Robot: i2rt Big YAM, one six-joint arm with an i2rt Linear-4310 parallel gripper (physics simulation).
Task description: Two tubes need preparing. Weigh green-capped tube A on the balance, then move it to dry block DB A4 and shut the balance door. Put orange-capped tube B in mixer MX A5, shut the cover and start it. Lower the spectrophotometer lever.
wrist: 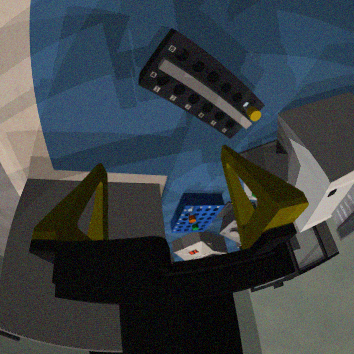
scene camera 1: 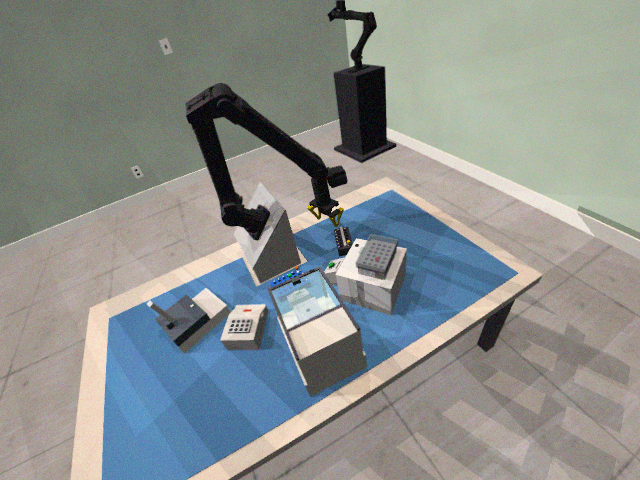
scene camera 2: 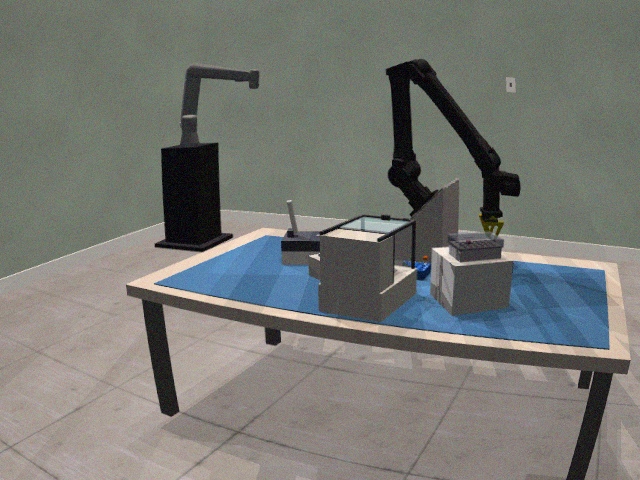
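My gripper [scene camera 1: 326, 221] [scene camera 2: 491, 234] [wrist: 161, 158] is open and empty, high above the table's back edge, beside the black two-row block. A green-capped tube [scene camera 1: 290, 275] [wrist: 195, 227] and an orange-capped tube [scene camera 1: 297, 267] [scene camera 2: 425, 258] [wrist: 192, 219] stand in the blue rack [scene camera 2: 419, 269] [wrist: 181, 220]. The balance [scene camera 1: 330, 361] [scene camera 2: 354, 279] has its glass top over the chamber. The spectrophotometer's lever [scene camera 1: 159, 312] [scene camera 2: 292, 217] is raised and tilted. A white box [scene camera 1: 372, 291] [scene camera 2: 480, 286] carries a grey many-well block under a clear cover. Device labels are unreadable in the scene views.
A black two-row block [scene camera 1: 341, 240] [wrist: 205, 85] holds a yellow-capped tube [scene camera 1: 348, 241] [wrist: 255, 115] at one end. A white unit [scene camera 1: 250, 338] with a small well grid stands left of the balance. The arm's slanted grey base [scene camera 1: 279, 248] is behind the blue rack.
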